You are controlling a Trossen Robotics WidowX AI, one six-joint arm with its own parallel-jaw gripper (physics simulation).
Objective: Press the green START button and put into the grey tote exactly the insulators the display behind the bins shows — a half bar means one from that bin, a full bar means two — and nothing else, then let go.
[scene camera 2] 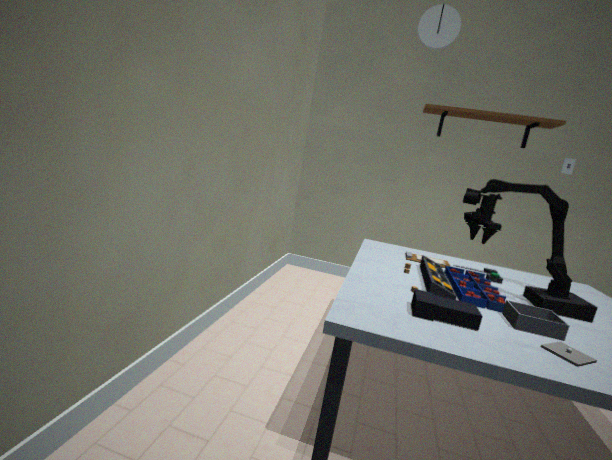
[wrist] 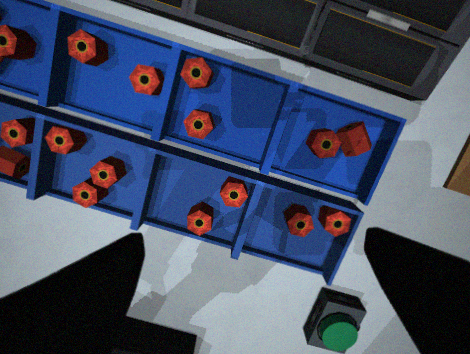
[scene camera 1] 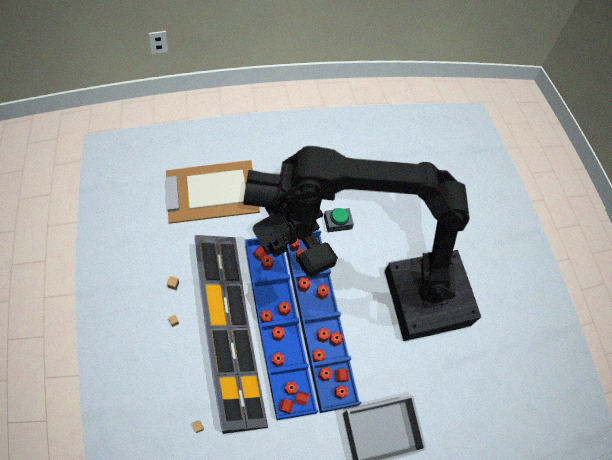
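Observation:
My gripper [scene camera 1: 297,253] [scene camera 2: 478,241] [wrist: 255,241] is open and empty, high above the far end of the blue bins [scene camera 1: 319,315] [scene camera 2: 475,300] [wrist: 165,107]. Red-orange insulators [scene camera 1: 304,284] [wrist: 233,191] stand or lie in all eight bins; the arm partly hides the far ones in scene camera 1. The display [scene camera 1: 223,352] [scene camera 2: 440,286] [wrist: 255,20] shows one full orange bar, second from the far end in its left column, and two half bars in its nearest row. The green START button [scene camera 1: 340,216] [scene camera 2: 494,274] [wrist: 340,335] is uncovered. The grey tote [scene camera 1: 417,425] [scene camera 2: 535,322] shows no insulator in its visible part.
A clipboard [scene camera 1: 180,215] lies beyond the display. Small wooden cubes [scene camera 1: 173,282] [scene camera 1: 173,320] [scene camera 1: 197,426] lie left of it. A black box [scene camera 2: 445,310] stands near the display's near end. A flat grey plate [scene camera 2: 570,353] lies near the tote.

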